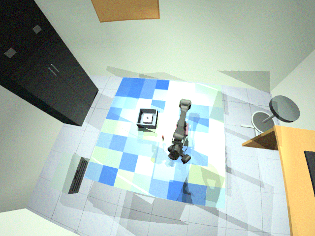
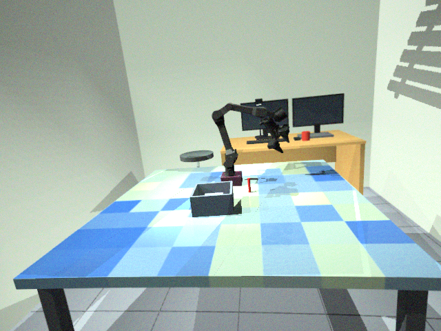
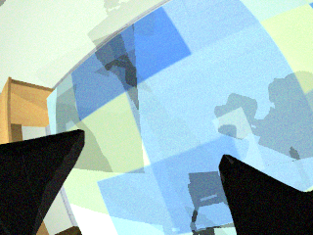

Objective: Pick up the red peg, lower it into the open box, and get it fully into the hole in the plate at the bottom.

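The red peg lies 25 cm to the right of my gripper tip, 16 cm below it and 13 cm ahead of it. From my gripper tip the other things lie so: grey box (45 cm to the right, 28 cm ahead, 17 cm below).
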